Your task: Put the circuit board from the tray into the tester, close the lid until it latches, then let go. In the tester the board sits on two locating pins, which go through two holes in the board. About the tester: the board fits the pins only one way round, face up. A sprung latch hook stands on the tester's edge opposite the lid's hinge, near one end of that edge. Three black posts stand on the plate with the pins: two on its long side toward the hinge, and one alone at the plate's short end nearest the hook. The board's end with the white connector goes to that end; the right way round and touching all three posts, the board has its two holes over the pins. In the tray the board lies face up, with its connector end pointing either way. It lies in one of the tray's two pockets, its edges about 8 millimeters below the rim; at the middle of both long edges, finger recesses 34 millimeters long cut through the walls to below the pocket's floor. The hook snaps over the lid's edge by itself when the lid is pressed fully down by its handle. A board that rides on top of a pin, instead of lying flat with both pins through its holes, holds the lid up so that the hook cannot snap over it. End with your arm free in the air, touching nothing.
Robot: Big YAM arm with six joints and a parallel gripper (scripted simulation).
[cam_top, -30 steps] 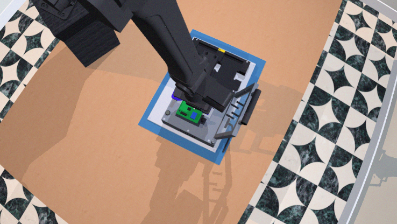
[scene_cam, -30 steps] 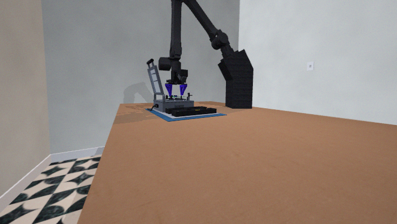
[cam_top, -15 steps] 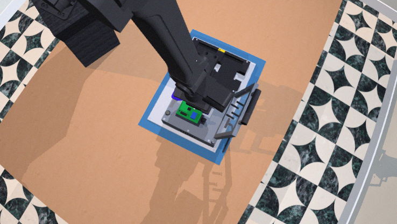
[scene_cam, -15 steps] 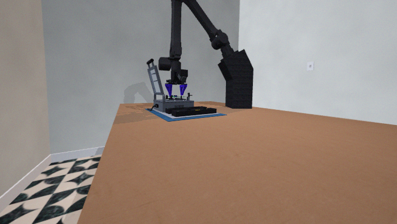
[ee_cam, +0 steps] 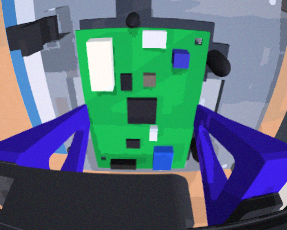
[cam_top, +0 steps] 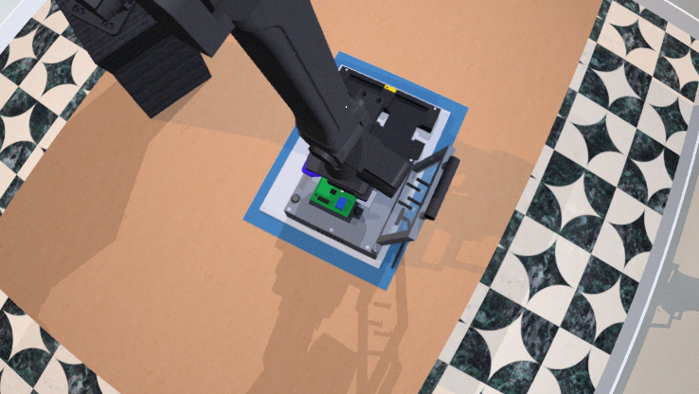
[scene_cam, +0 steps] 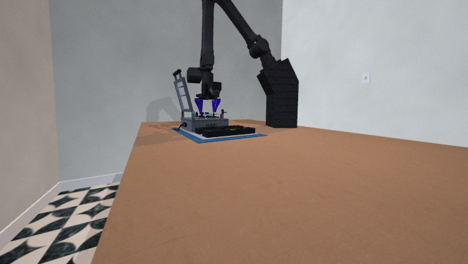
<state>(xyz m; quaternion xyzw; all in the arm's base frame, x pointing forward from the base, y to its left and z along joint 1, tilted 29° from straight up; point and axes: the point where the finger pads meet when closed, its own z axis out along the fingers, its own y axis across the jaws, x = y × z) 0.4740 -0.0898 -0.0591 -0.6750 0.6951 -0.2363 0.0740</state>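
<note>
The green circuit board is right at my hand. Round my hand: black plate 20 mm below, 10 mm to the left, 10 mm ahead; tester 40 mm ahead, 30 mm to the left, 30 mm above; dark latch hook 60 mm to the left, 50 mm behind.
</note>
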